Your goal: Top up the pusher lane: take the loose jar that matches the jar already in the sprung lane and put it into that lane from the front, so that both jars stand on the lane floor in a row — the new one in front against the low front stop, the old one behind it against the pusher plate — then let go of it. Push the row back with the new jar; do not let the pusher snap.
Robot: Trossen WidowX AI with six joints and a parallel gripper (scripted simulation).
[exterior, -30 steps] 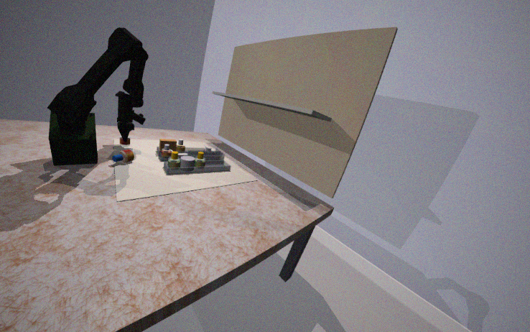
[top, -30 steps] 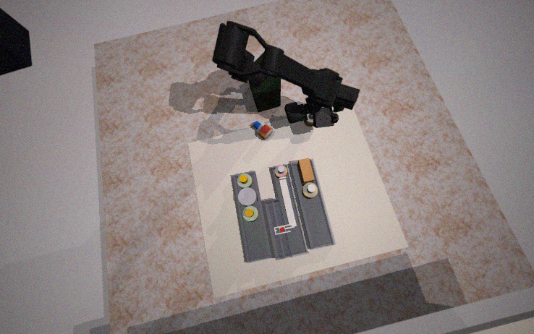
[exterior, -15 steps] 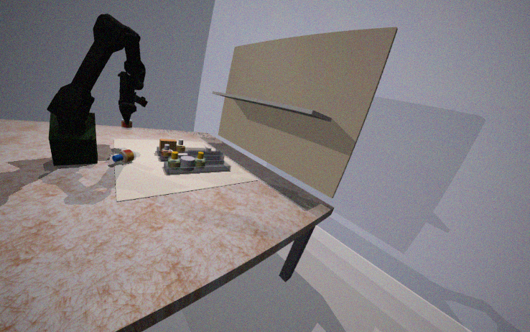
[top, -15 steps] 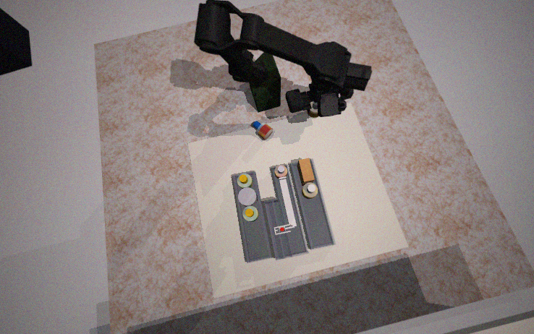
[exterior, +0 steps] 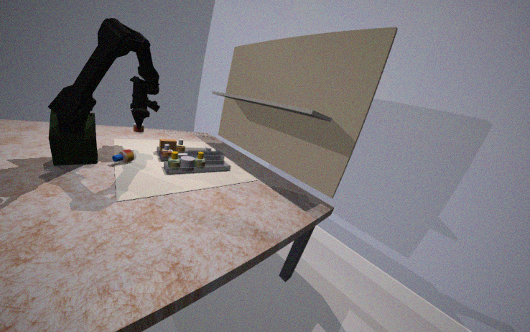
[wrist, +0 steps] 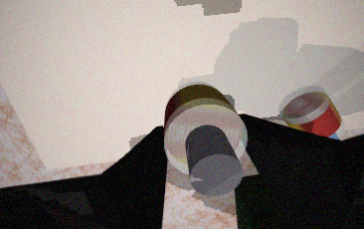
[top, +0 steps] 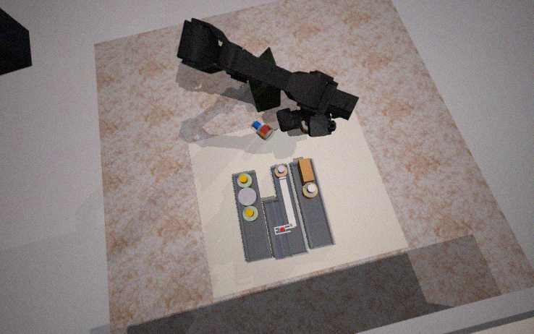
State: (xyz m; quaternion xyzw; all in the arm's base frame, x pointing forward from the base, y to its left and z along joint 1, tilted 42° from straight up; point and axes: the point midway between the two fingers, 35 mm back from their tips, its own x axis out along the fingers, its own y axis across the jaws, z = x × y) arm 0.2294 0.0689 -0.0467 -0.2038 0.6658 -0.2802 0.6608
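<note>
The brown box is 13 cm ahead of my gripper tip, 8 cm below it and 5 cm to the right of it. The rest, counted from my gripper tip: pale jar 19 cm ahead, 7 cm below, 6 cm to the right; sprung lane 24 cm ahead, 17 cm to the right, 10 cm below; grey disc 26 cm to the right, 14 cm ahead, 9 cm below.
</note>
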